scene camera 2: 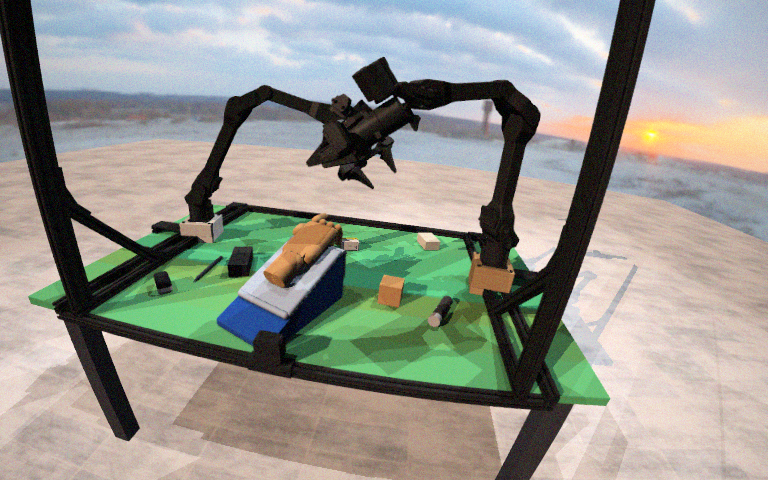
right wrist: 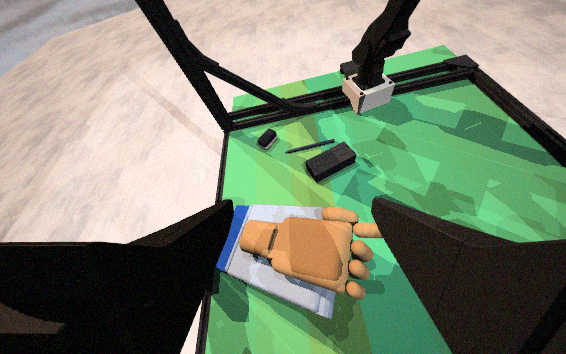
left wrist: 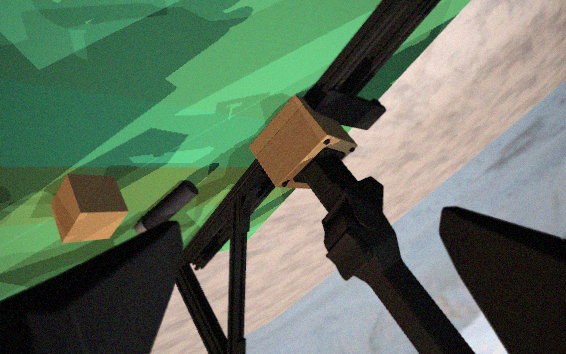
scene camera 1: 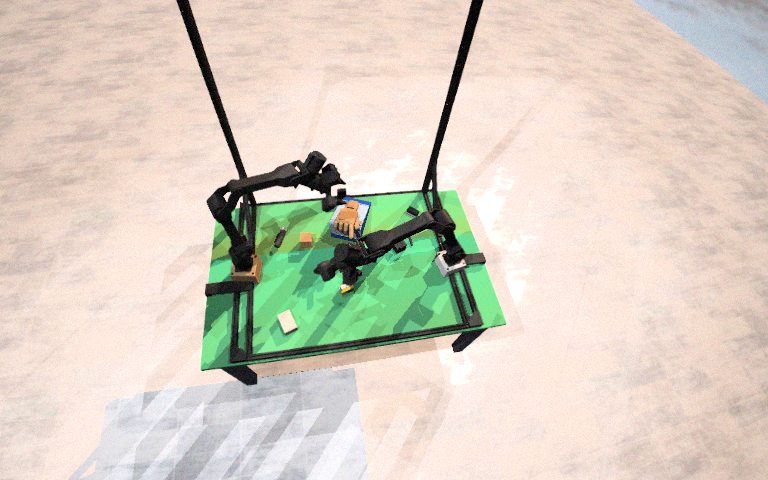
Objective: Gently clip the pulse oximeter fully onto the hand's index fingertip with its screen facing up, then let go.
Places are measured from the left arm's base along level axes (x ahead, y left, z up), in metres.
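Pixels of known places: left gripper, fingertip midpoint: (scene camera 2: 384,180) (left wrist: 311,227); right gripper, fingertip midpoint: (scene camera 2: 315,165) (right wrist: 302,205) (scene camera 1: 346,193); left arm's base at its link origin: (scene camera 2: 201,218) (right wrist: 367,80) (scene camera 1: 451,258); right arm's base at its link origin: (scene camera 2: 493,262) (left wrist: 319,165) (scene camera 1: 244,264).
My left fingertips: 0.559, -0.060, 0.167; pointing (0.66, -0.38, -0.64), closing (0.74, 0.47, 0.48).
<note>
Ahead of a thing's pixels: the offset from my left fingertips to its top centre, as dx, dy, dz. "*": to the spot under its first point.
The tan hand (scene camera 1: 347,213) (scene camera 2: 311,240) (right wrist: 315,247) lies on a blue wedge @(* -0.280, -0.414, -0.201) (scene camera 2: 249,327) (right wrist: 231,247) with a pale pad. One finger (right wrist: 366,230) sticks out farther than the others. A small white and yellow object @(-0.087, +0.018, -0.194) (scene camera 1: 346,289) (scene camera 2: 351,245), apparently the pulse oximeter, lies on the table apart from the hand, partly hidden by the left gripper in scene camera 1; its screen cannot be made out. My left gripper (scene camera 2: 383,178) (left wrist: 311,227) is open and empty, high above the table. My right gripper (scene camera 1: 339,194) (right wrist: 302,205) is open and empty, above the hand.
An orange cube @(+0.006, -0.264, -0.176) (scene camera 1: 305,240) (scene camera 2: 390,290) (left wrist: 95,200) and a dark cylinder @(+0.112, -0.324, -0.199) (scene camera 1: 279,237) (scene camera 2: 440,312) lie beside the wedge. A black box @(-0.376, -0.133, -0.191) (scene camera 2: 240,261) (right wrist: 331,161), a pen @(-0.456, -0.160, -0.217) (scene camera 2: 208,268) (right wrist: 310,146) and a small black block @(-0.527, -0.260, -0.194) (scene camera 2: 163,281) (right wrist: 267,138) lie on its other side. A cream block @(+0.178, +0.076, -0.196) (scene camera 1: 287,321) (scene camera 2: 428,241) lies farther off.
</note>
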